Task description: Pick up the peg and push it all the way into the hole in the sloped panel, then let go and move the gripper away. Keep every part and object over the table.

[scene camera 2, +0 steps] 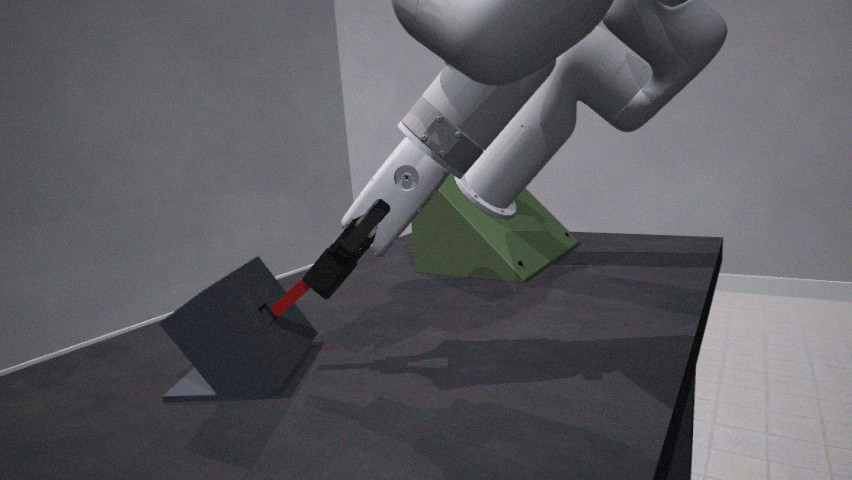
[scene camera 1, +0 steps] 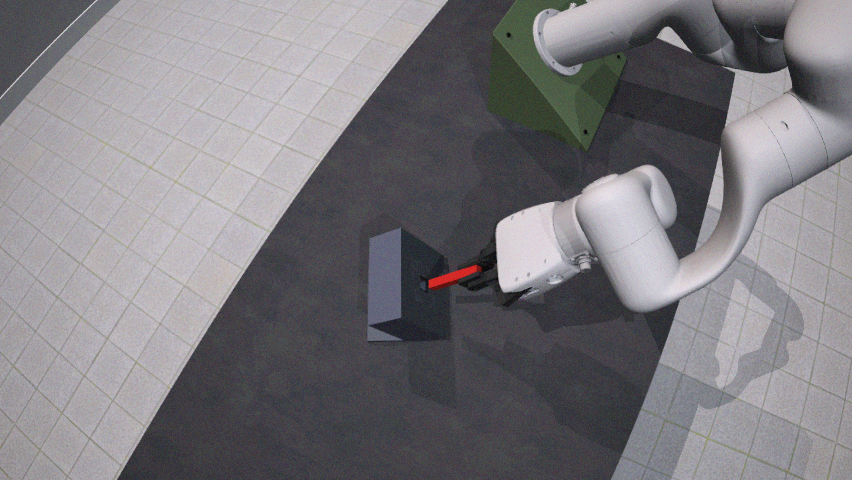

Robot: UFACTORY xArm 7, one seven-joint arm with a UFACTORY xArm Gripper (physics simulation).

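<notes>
The red peg is a slim square bar, tilted down toward the sloped panel. My gripper is shut on the peg's upper end, above the table and a short way out from the panel. The peg's lower end is at the mouth of the dark square hole. Part of the hole shows beside that end in both views. Most of the peg's front length stands outside the panel. Whether the tip is slightly inside the hole or only against the face, I cannot tell.
The green wedge-shaped base carries the arm at the back of the dark table. The panel's thin foot rests on the table. The table's right edge shows in scene camera 2.
</notes>
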